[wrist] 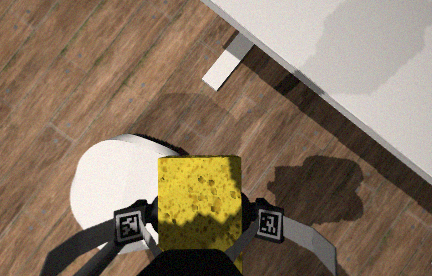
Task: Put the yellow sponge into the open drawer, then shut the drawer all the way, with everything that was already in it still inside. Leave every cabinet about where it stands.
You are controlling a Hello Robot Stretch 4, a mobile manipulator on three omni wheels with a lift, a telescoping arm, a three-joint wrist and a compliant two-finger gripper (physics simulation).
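Places are measured from the robot's base along level axes (x right, y ahead, z up), in millimetres.
Pixels of known places: hand, its tool point: (201, 208); robot's base, origin of its link: (142, 185).
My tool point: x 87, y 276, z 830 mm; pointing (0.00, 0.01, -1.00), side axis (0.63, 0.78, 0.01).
For each thing: its middle in the pictures, then the offset to it from my tool point. "*": a spot on its surface instead. Level surfaces: height alone.
- yellow sponge, middle of its body: (201, 217) dx +2, dy -2, dz +17 mm
- large white flat top, a spot on its surface: (370, 65) * dx +20, dy +298, dz -137 mm
- Wooden floor, height of its surface: dz -857 mm
The yellow sponge (200, 187) is in the lower middle of the wrist view, with a dark shadow across its lower part. My gripper (200, 212) is shut on it, one fingertip pressed against its left side and one against its right. The sponge is held up above the wooden floor. The lower end of the sponge is partly hidden behind the dark gripper body. The open drawer and its contents cannot be made out in this view.
A large white flat top (370, 65) with a straight edge fills the upper right. A short white bar (225, 65) sticks out from under that edge. A white rounded object (107, 185) is at the lower left, partly behind the sponge and left finger. Wooden floor (75, 65) lies below.
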